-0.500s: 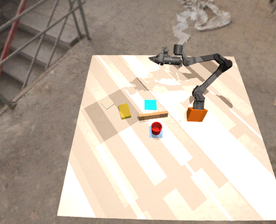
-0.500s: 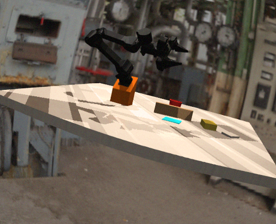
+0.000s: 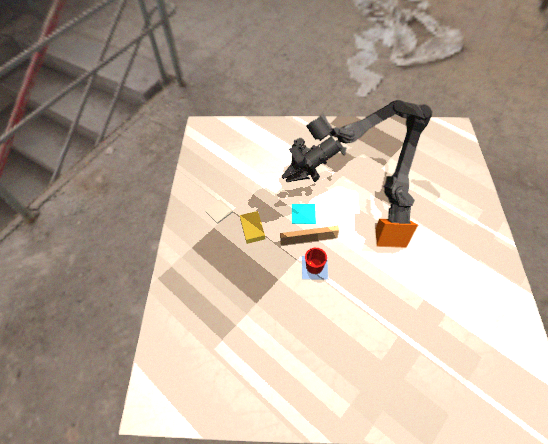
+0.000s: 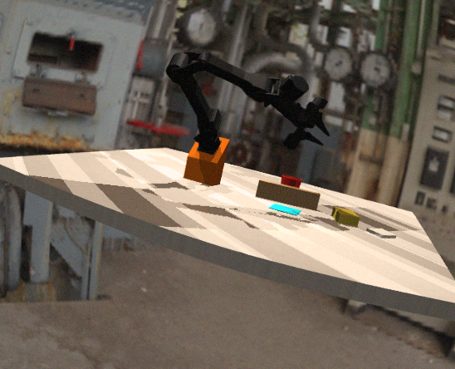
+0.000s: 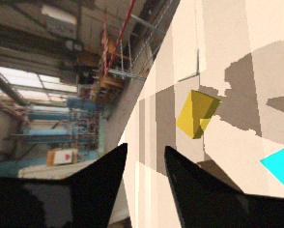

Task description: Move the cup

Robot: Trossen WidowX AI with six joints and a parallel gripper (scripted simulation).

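Now: the red cup 19 cm to the left of my gripper tip, 19 cm below it and 12 cm behind it. Also, from my gripper tip: wooden bar: 21 cm below, 10 cm behind, 9 cm to the left; yellow block: 22 cm below, 11 cm ahead, 6 cm to the left; teal pad: 24 cm below, 7 cm behind, 2 cm to the right.
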